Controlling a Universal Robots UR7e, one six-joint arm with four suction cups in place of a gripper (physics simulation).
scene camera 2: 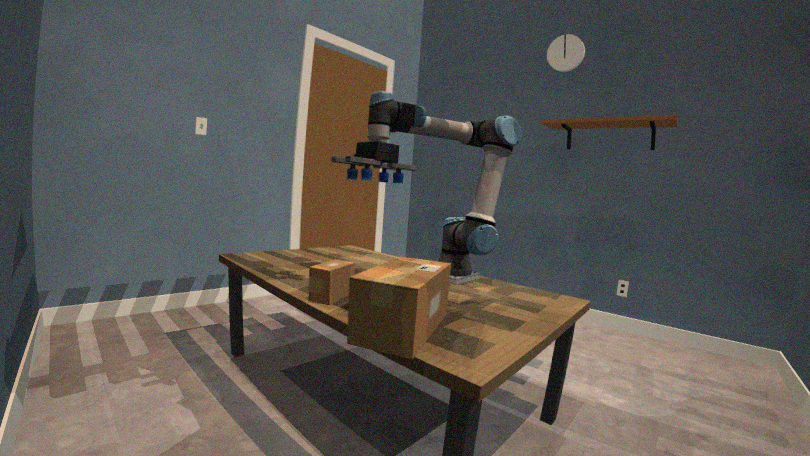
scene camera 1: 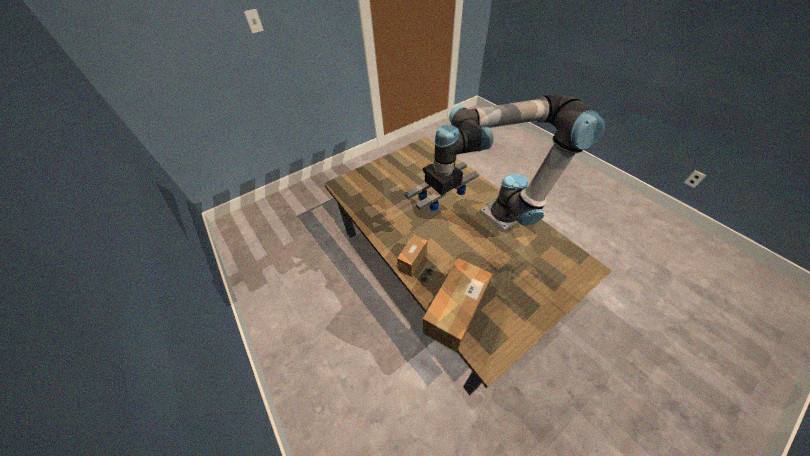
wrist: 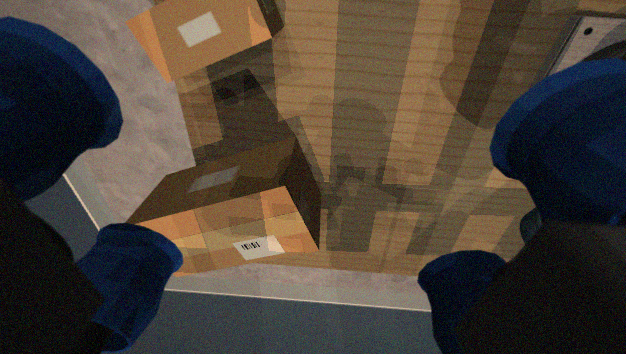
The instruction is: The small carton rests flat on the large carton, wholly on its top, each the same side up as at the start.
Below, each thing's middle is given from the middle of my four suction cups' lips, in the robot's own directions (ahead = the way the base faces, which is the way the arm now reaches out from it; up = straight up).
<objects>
My suction cup is now 33 cm above the small carton (scene camera 2: 328, 282), 14 cm short of it and 1 cm to the left of it. The rest, counted from my suction cup: large carton (scene camera 2: 394, 308) (30 cm to the left, 30 cm below, 15 cm ahead).
</objects>
